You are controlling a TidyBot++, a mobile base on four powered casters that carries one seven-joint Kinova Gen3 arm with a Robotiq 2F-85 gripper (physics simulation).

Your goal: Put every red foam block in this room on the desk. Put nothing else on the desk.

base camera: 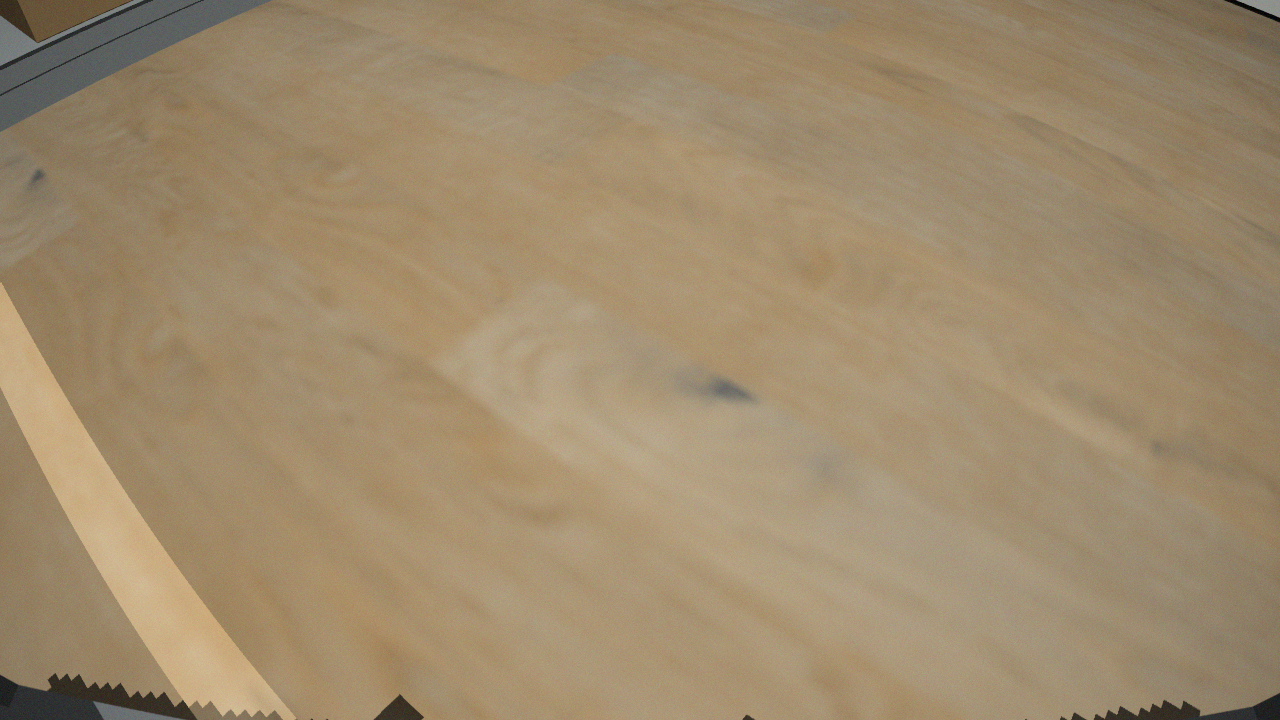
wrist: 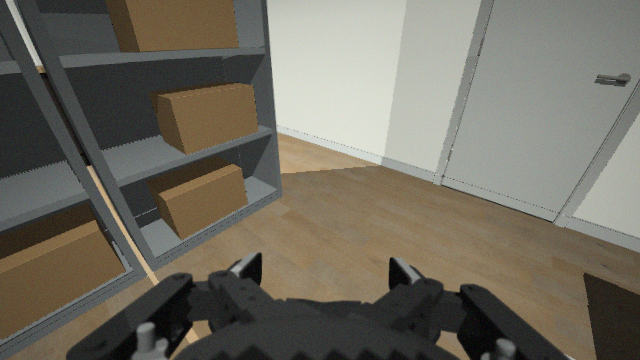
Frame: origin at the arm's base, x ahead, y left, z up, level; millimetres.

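Seen in the pictures: gripper, between the fingertips: [wrist: 324,269].
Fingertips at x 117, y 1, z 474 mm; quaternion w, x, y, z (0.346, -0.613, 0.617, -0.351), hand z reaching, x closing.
Offsets run from my fingertips to a thing's top centre.
My gripper [wrist: 324,269] is open, with nothing between its fingers, at the bottom of the wrist view. It hangs above the wood floor. No red foam block shows in either view. The desk does not show in either view; a dark shadow [wrist: 615,315] lies on the floor at the right edge of the wrist view.
A grey shelf unit [wrist: 272,165] with brown boxes {dx +1159, dy +669, dz -68 mm} [wrist: 220,117] {dx +1033, dy +765, dz -525 mm} [wrist: 210,200] stands at the left. Its base [base camera: 134,78] shows at the upper left of the base camera view. A grey door [wrist: 540,115] and white walls [wrist: 340,70] stand behind.
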